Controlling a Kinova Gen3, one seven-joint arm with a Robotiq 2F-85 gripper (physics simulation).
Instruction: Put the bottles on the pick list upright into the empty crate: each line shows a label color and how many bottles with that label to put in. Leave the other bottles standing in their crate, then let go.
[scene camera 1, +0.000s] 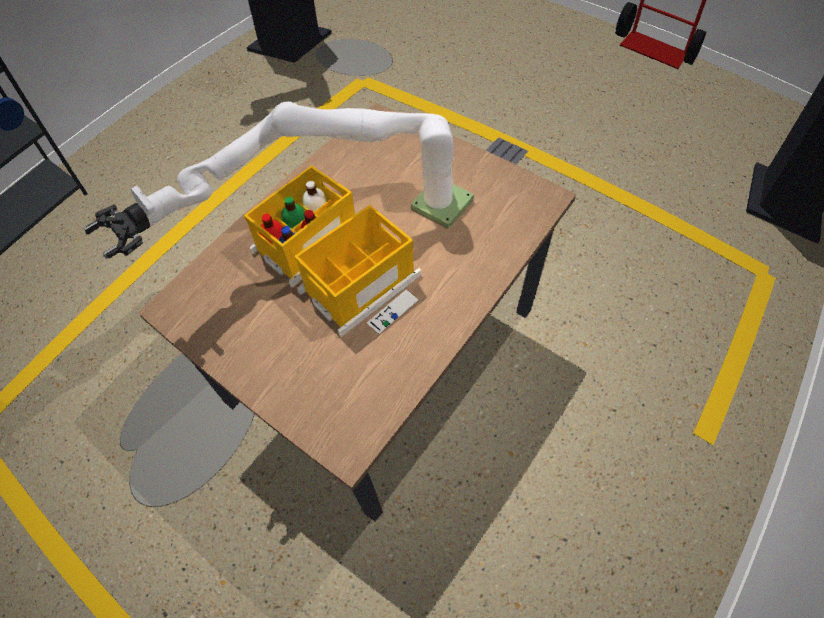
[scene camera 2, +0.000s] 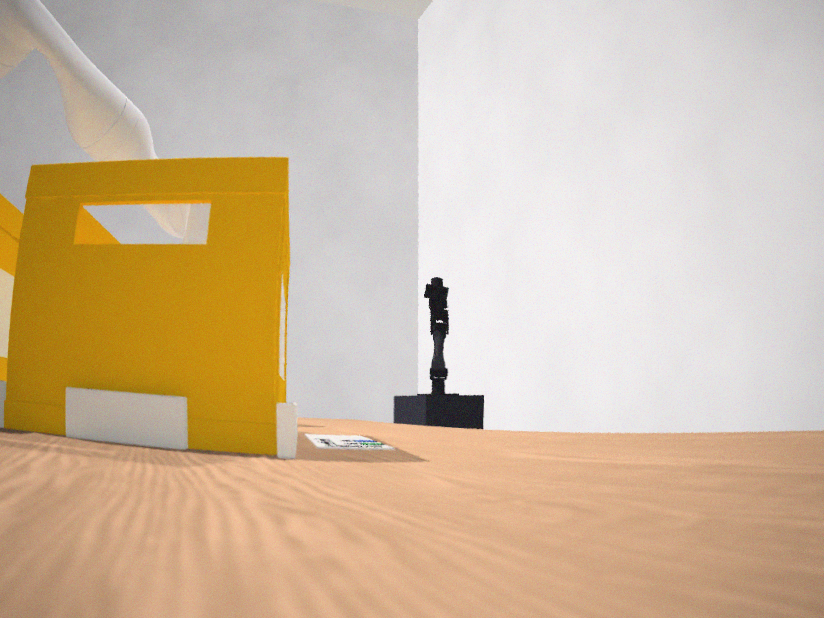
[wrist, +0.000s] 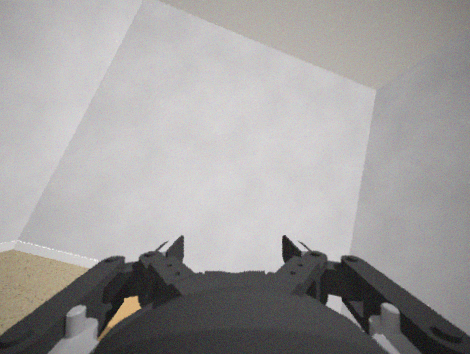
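The gripper (scene camera 1: 94, 243) and a pick list (scene camera 1: 405, 300) are both visible. The pick list (scene camera 2: 350, 442) is seen again, as is the gripper (wrist: 233, 246).
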